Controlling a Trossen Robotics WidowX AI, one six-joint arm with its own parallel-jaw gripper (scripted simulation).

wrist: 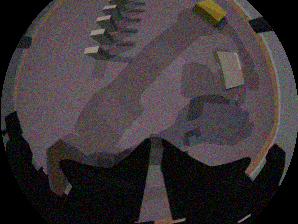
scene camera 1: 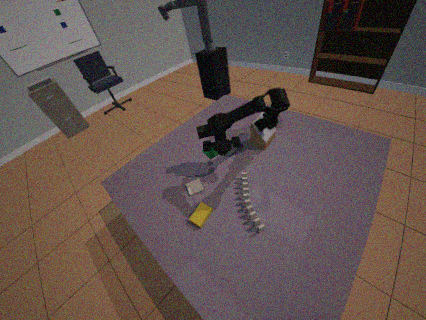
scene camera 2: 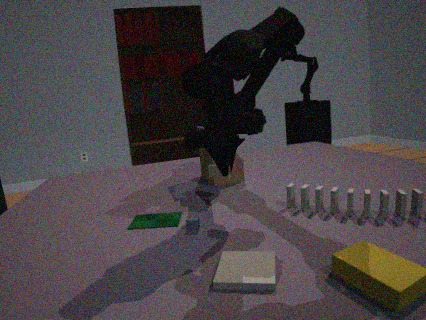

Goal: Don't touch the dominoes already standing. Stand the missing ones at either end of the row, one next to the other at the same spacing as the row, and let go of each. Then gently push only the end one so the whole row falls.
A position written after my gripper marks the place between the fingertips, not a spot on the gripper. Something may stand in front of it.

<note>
My gripper [scene camera 2: 226, 175] holds a pale domino. I also see a flat white tile [scene camera 2: 252, 270].
The flat white tile is seen too in the wrist view [wrist: 231, 73]. My gripper shows as well in the wrist view [wrist: 154, 142].
</note>
